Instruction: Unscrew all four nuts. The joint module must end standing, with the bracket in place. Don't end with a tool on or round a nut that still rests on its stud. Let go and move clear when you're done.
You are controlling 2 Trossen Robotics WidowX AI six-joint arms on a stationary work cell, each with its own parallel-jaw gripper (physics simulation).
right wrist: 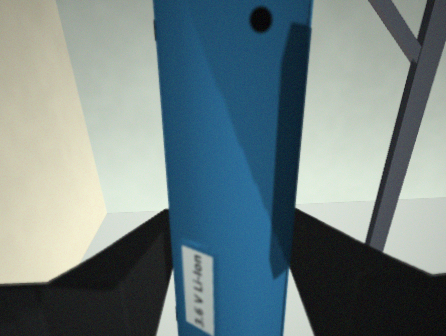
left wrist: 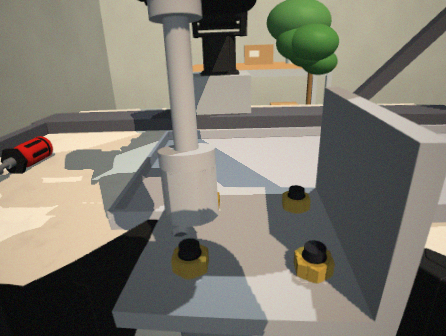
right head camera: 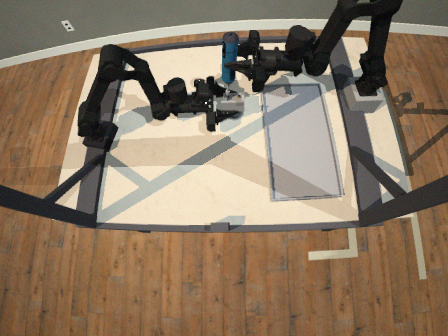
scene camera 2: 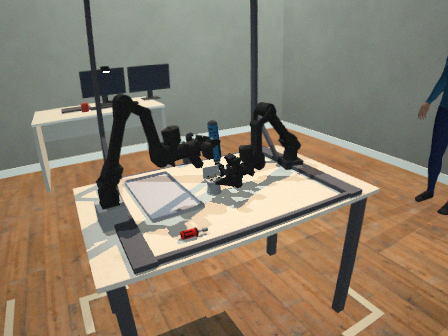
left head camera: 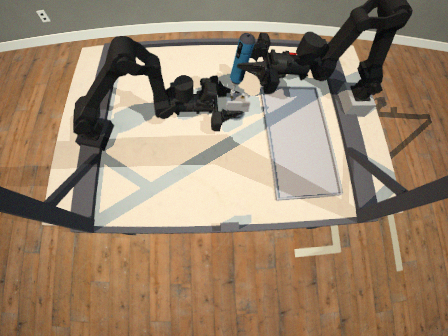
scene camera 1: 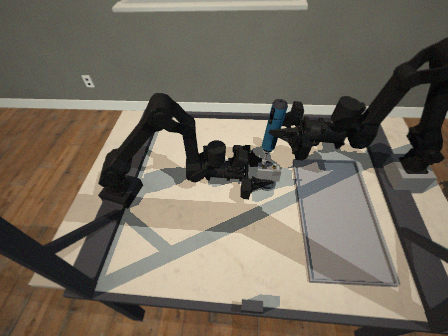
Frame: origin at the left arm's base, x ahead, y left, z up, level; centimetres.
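Seen in the pictures: left gripper, fingertip midpoint: (left wrist: pixel 248 228) (scene camera 2: pixel 211 180) (scene camera 1: pixel 272 172); right gripper, fingertip midpoint: (right wrist: pixel 228 218) (right head camera: pixel 223 59) (scene camera 2: pixel 217 139) (left head camera: pixel 236 59) (scene camera 1: pixel 268 126); left arm's base, link origin: (right head camera: pixel 97 133) (scene camera 2: pixel 290 158) (left head camera: pixel 92 130) (scene camera 1: pixel 119 186); right arm's base, link origin: (left wrist: pixel 220 73) (right head camera: pixel 365 88) (scene camera 2: pixel 109 203) (left head camera: pixel 360 93) (scene camera 1: pixel 412 165).
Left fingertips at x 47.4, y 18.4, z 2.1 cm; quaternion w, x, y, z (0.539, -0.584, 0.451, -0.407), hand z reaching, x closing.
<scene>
Offsets run from my left fingertips to a thing's top centre. "*": to the spot under its first point.
The joint module @(dx -1.2, dy -0.3, dz +1.5 cm) (scene camera 2: pixel 213 188) stands upright on the table, the grey L-shaped bracket (scene camera 1: pixel 269 173) (scene camera 2: pixel 211 171) (left wrist: pixel 372 200) on top. In the left wrist view, a near-left nut @(dx -3.3, dy +1.1, dz +1.2 cm) (left wrist: pixel 190 261), a near-right nut @(dx -2.6, dy -2.4, dz +1.3 cm) (left wrist: pixel 313 263) and a far-right nut @(dx +0.8, dy -1.7, dz +1.3 cm) (left wrist: pixel 296 201) sit round black studs. The far-left nut @(dx +0.2, dy +1.8, dz +1.3 cm) (left wrist: pixel 218 200) is mostly hidden behind the socket @(* dx -3.8, dy +0.7, dz +3.7 cm) (left wrist: pixel 189 185) of the blue power screwdriver @(dx -2.1, dy +1.4, dz +26.5 cm) (left head camera: pixel 243 52) (scene camera 1: pixel 274 125) (scene camera 2: pixel 214 135); whether they touch cannot be told. My right gripper (right wrist: pixel 228 218) is shut on the screwdriver's body, holding it nearly upright. My left gripper (scene camera 1: pixel 265 171) is shut on the joint module.
A red screwdriver @(dx +13.6, dy +30.5, dz -2.9 cm) (scene camera 2: pixel 189 233) (left wrist: pixel 32 151) lies on the table, behind my right arm in the left head camera. A shallow grey tray @(dx +21.7, dy -5.7, dz -4.3 cm) (left head camera: pixel 270 150) (scene camera 1: pixel 303 225) lies right of the module in the head views. Dark frame rails edge the table.
</scene>
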